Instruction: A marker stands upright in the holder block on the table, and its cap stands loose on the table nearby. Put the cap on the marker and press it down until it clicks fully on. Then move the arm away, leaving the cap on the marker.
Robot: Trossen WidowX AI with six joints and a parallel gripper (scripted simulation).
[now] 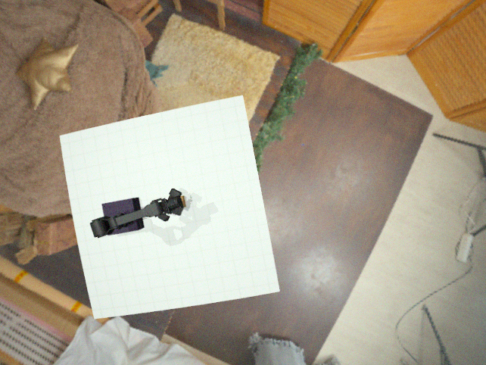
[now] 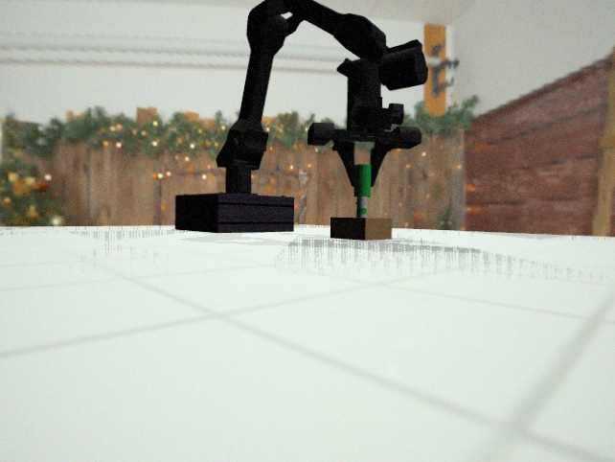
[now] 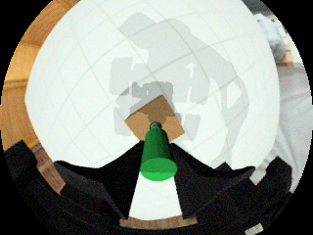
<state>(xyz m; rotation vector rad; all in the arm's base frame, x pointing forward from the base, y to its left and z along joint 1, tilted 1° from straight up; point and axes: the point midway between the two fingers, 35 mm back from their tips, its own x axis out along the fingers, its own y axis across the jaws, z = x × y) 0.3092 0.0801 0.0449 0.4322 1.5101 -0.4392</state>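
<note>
Now: gripper tip 10 mm below the green cap. Round my gripper tip: brown holder block: 70 mm below.
</note>
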